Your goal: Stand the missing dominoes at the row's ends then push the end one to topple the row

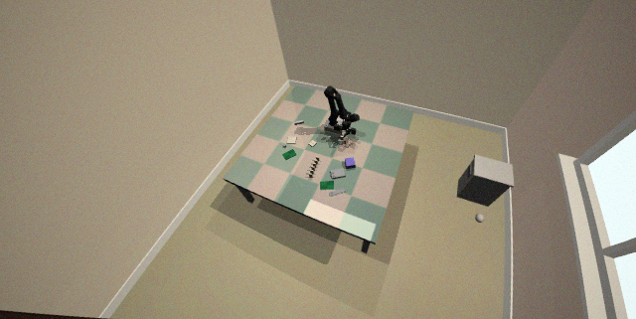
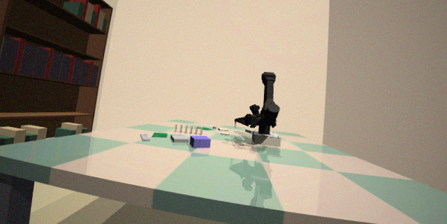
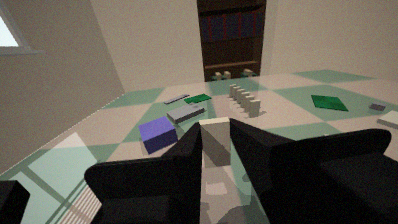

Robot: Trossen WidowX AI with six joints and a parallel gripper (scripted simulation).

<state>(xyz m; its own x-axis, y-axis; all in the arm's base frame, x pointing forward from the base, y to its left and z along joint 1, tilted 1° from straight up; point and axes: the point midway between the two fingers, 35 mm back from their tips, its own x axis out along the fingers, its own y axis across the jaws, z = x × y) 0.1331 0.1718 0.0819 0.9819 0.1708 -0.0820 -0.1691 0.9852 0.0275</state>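
My gripper tip is now 13 cm short of the purple block, 14 cm to the right of it and 11 cm above it. The rest, counted from my gripper tip: grey plate: 25 cm ahead, 10 cm to the left, 12 cm below.
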